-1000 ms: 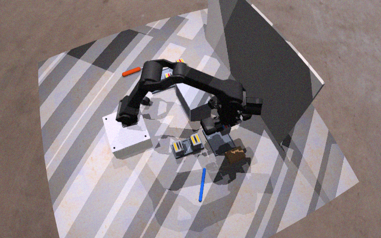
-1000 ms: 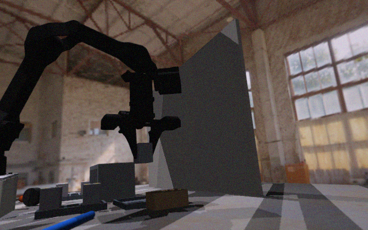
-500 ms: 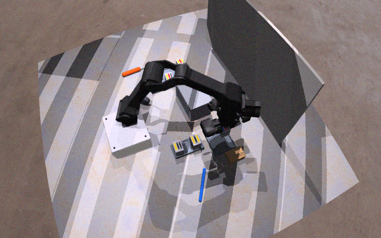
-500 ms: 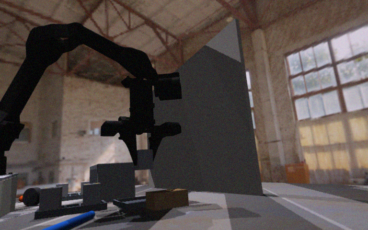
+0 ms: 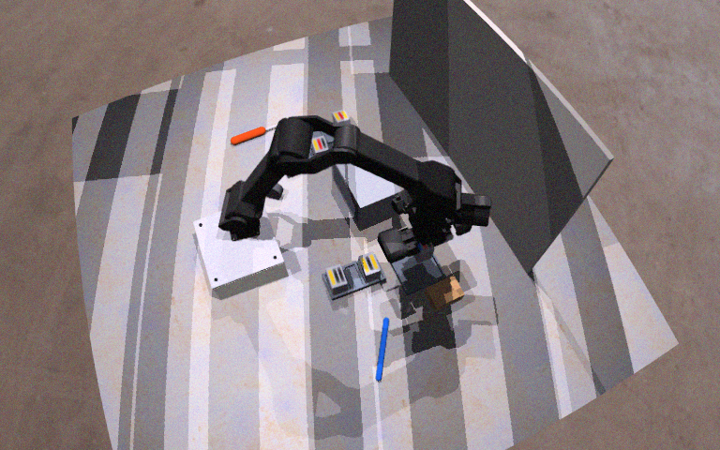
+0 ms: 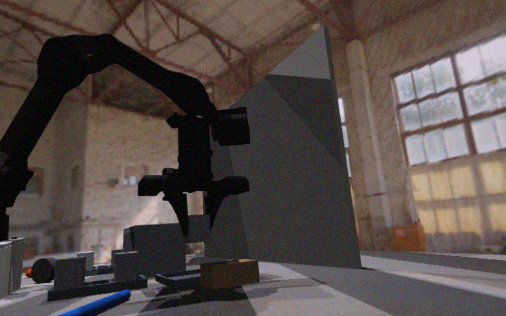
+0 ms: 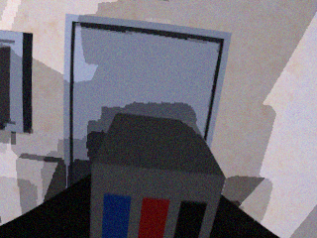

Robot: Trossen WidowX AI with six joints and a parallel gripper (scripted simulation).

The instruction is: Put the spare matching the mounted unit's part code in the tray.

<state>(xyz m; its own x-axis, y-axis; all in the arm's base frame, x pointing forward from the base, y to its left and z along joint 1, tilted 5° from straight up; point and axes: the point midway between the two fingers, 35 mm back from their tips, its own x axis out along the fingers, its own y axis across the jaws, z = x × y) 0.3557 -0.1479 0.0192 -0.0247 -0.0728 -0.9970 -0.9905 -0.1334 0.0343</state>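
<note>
Right now my gripper tip is 70 mm above the grey tray and 10 mm past it. The rest, counted from my gripper tip: brown block 90 mm to the right, 60 mm below, 30 mm ahead; then rack 150 mm behind, 60 mm below; then mounted unit 210 mm to the left, 70 mm behind, 20 mm below.
</note>
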